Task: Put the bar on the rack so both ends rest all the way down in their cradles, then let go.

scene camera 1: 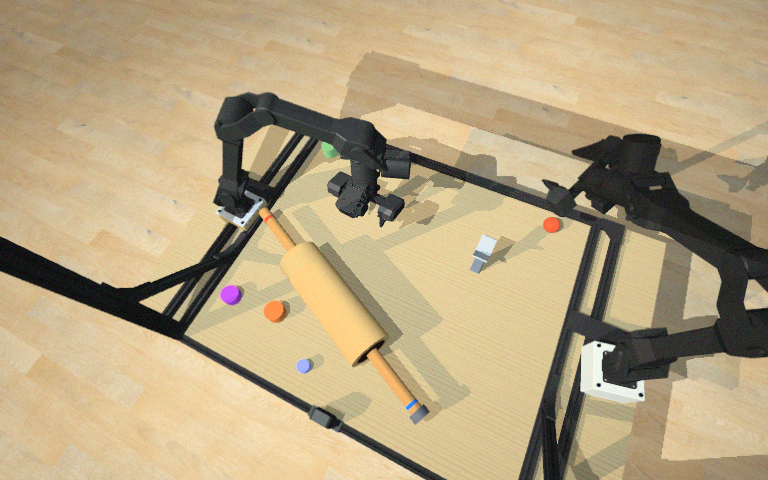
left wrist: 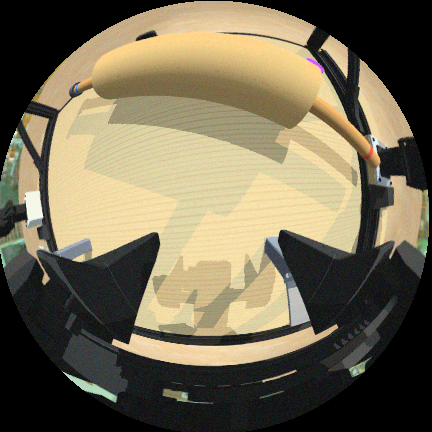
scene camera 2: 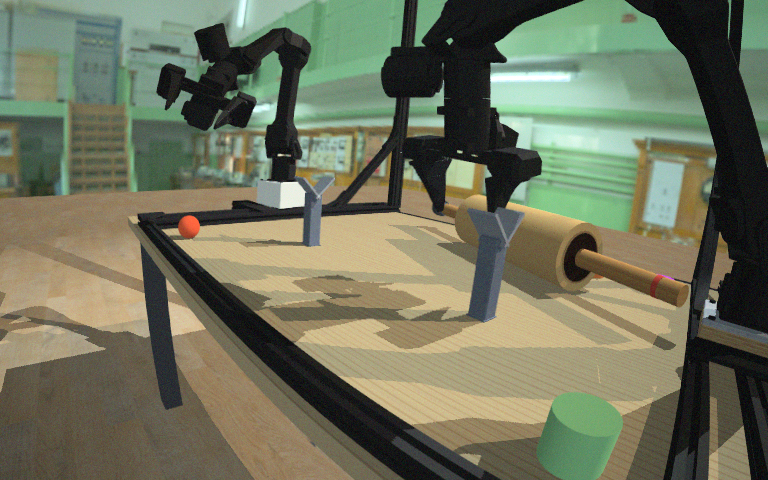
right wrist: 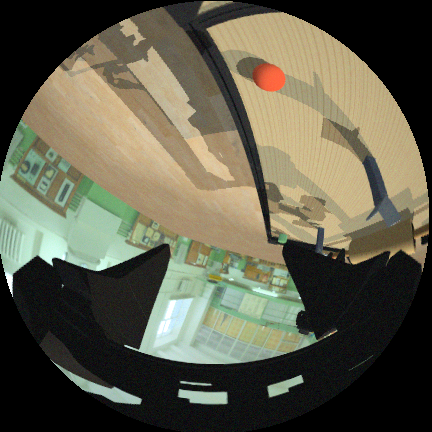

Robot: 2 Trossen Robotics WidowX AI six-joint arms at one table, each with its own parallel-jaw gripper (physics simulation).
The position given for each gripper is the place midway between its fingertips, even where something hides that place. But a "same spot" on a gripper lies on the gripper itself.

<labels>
The right gripper shows in scene camera 1, in scene camera 2 and in the right wrist view (227, 249). The same spot on the right gripper: (scene camera 1: 593, 152) is (scene camera 2: 179, 83).
</labels>
